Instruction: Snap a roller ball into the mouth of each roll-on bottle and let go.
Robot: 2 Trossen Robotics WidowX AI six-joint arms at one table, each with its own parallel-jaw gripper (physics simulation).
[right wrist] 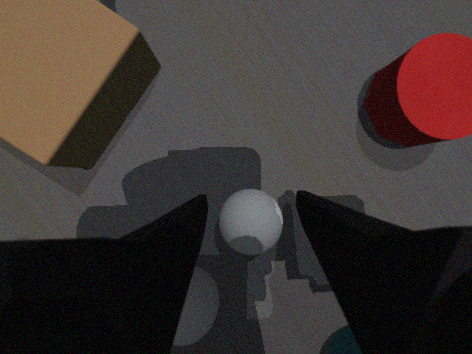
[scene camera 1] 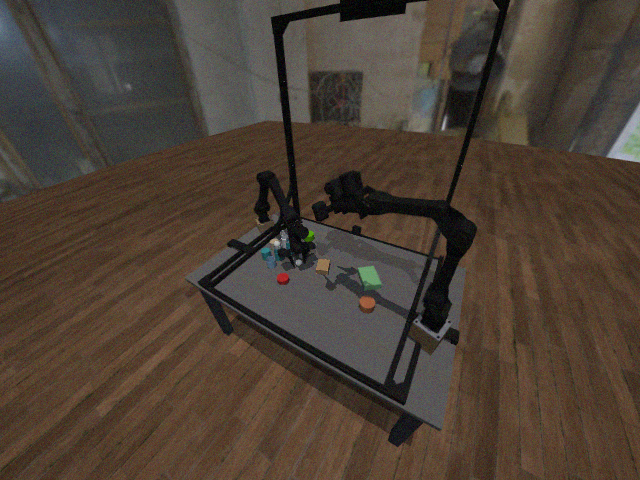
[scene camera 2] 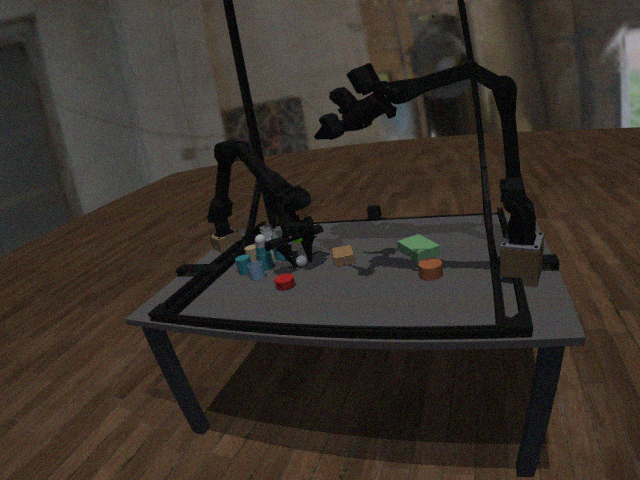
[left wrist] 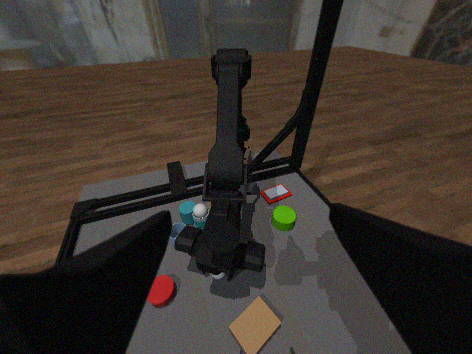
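Seen in the pictures: left gripper, between the fingertips: [scene camera 2: 325,134] [left wrist: 250,214]; right gripper, between the fingertips: [right wrist: 251,199] [scene camera 1: 299,264] [scene camera 2: 303,264] [left wrist: 216,276]; left arm's base, origin of its link: [scene camera 1: 432,322] [scene camera 2: 522,239]; right arm's base, origin of its link: [scene camera 1: 264,219] [scene camera 2: 224,233].
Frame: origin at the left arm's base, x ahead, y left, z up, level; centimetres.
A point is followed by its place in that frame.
A loose white roller ball [right wrist: 251,221] @[x 64.4, y 10.6, z -6.7 cm] [scene camera 2: 300,260] @[x 64.0, y 11.9, z -7.6 cm] [scene camera 1: 298,262] @[x 63.9, y 11.4, z -7.3 cm] lies on the table between the parted fingertips of my right gripper [right wrist: 251,199] @[x 63.9, y 11.1, z -9.2 cm] [scene camera 2: 302,253] @[x 63.9, y 11.1, z -9.2 cm], which is partly open and not gripping it. A second ball [right wrist: 200,305] @[x 67.6, y 7.0, z -7.1 cm] is partly hidden behind a finger in the right wrist view. A teal roll-on bottle [scene camera 2: 264,256] @[x 74.5, y 16.5, z -5.4 cm] [scene camera 1: 277,254] @[x 74.9, y 16.6, z -5.8 cm] stands upright with a white ball [scene camera 2: 260,239] @[x 74.9, y 16.0, z 0.1 cm] [left wrist: 200,210] @[x 75.1, y 14.7, z 0.7 cm] in its mouth. Another teal bottle [scene camera 2: 279,254] @[x 75.1, y 9.5, z -7.9 cm] is mostly hidden by the right gripper; its mouth cannot be seen. My left gripper [left wrist: 250,214] @[x 50.8, y 5.9, z 28.8 cm] is wide open, empty, high above the table.
Near the bottles stand a teal cylinder [scene camera 2: 242,264] @[x 79.9, y 21.6, z -6.5 cm], a blue cup [scene camera 2: 255,270] @[x 72.5, y 23.0, z -6.9 cm], a beige cylinder [scene camera 2: 250,252] @[x 83.9, y 14.1, z -6.2 cm] and clear glassware [scene camera 2: 268,230] @[x 79.9, y 7.5, z -0.6 cm]. A red disc [right wrist: 440,90] @[x 61.2, y 22.4, z -7.6 cm] and wooden block [right wrist: 65,75] @[x 55.2, y 4.3, z -7.2 cm] flank the right gripper. Green block [scene camera 2: 418,246] @[x 32.6, y -5.1, z -7.2 cm], orange cylinder [scene camera 2: 430,269] @[x 23.1, y 8.3, z -6.9 cm], green cylinder [left wrist: 283,218] @[x 77.7, y -6.9, z -6.7 cm] lie farther off.
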